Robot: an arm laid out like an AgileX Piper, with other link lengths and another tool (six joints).
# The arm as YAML. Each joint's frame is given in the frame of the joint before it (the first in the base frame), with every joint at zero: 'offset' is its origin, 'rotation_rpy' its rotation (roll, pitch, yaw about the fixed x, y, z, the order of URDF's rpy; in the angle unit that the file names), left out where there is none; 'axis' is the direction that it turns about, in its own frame. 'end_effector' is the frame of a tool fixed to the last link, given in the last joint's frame.
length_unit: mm
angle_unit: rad
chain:
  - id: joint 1
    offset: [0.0, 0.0, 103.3]
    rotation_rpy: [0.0, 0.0, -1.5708]
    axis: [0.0, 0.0, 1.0]
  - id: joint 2
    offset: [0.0, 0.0, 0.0]
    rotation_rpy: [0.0, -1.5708, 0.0]
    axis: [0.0, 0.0, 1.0]
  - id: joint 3
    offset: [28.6, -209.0, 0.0]
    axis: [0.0, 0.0, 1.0]
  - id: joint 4
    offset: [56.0, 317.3, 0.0]
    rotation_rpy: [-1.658, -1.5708, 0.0]
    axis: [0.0, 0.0, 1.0]
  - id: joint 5
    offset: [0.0, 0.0, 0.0]
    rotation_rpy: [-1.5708, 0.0, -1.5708]
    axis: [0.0, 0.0, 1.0]
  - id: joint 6
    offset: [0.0, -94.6, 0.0]
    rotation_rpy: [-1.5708, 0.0, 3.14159]
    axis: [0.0, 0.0, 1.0]
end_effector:
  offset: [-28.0, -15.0, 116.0]
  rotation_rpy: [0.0, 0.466, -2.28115]
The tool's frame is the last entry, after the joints.
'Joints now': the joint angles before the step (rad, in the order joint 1, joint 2, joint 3, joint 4, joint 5, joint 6). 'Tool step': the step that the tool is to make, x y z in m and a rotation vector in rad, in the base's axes. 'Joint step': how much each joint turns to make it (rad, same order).
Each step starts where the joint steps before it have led.
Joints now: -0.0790, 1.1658, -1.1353, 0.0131, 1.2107, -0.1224
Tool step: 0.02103, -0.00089, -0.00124, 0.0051, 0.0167, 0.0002
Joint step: 0.0000, 0.1154, -0.0984, 0.0038, 0.0000, -0.0001
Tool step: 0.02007, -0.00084, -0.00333, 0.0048, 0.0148, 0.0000
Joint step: 0.0000, 0.1077, -0.0926, 0.0036, 0.0000, 0.0001
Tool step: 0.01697, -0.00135, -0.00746, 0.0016, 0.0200, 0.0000
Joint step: 0.0000, 0.0973, -0.0773, 0.0000, 0.0001, 0.0000
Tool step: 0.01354, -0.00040, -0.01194, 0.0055, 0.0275, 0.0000
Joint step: -0.0001, 0.0887, -0.0607, 0.0033, -0.0001, -0.0001
